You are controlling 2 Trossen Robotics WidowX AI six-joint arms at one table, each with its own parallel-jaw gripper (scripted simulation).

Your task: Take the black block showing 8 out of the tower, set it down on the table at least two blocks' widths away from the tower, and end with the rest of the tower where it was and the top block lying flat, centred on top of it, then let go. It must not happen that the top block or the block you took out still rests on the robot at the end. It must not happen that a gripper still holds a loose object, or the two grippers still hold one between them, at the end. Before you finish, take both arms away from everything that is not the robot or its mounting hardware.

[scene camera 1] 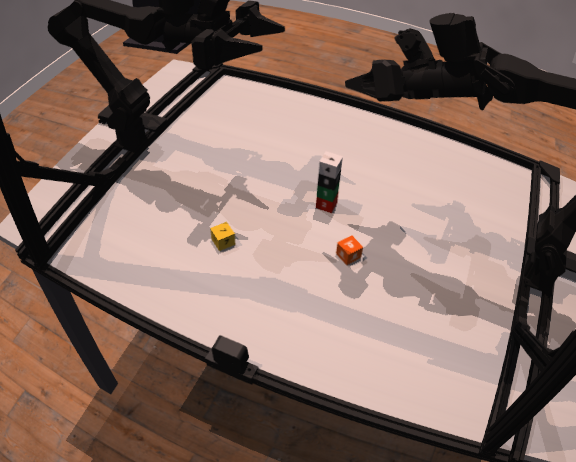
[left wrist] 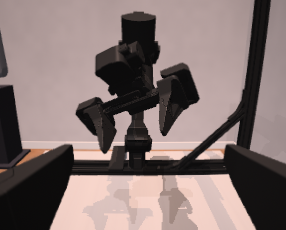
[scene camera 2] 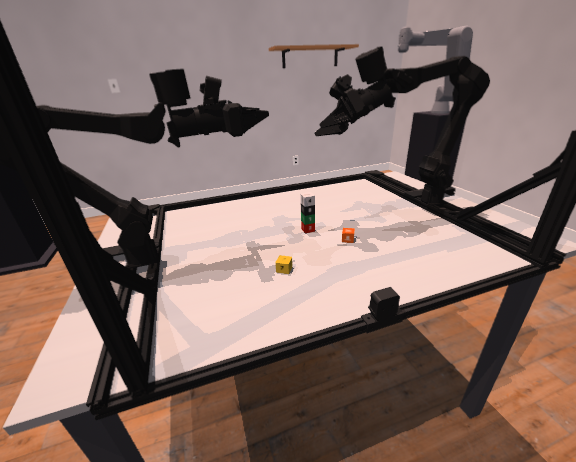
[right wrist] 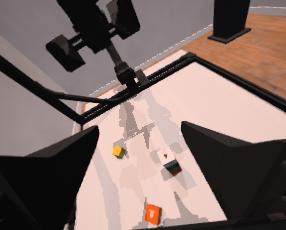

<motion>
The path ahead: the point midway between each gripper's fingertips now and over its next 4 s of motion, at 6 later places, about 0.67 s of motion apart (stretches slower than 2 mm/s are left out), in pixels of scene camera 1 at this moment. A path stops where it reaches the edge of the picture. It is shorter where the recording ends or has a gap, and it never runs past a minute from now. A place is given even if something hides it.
My left gripper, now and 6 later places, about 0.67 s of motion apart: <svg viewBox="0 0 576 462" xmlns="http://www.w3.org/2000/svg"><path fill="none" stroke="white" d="M273 38L298 103L298 154L345 178L347 179L325 168L288 155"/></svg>
My right gripper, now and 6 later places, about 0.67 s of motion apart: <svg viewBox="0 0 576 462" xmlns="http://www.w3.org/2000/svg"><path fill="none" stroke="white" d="M357 84L340 122L347 144L340 130L334 155L331 164L334 161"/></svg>
</motion>
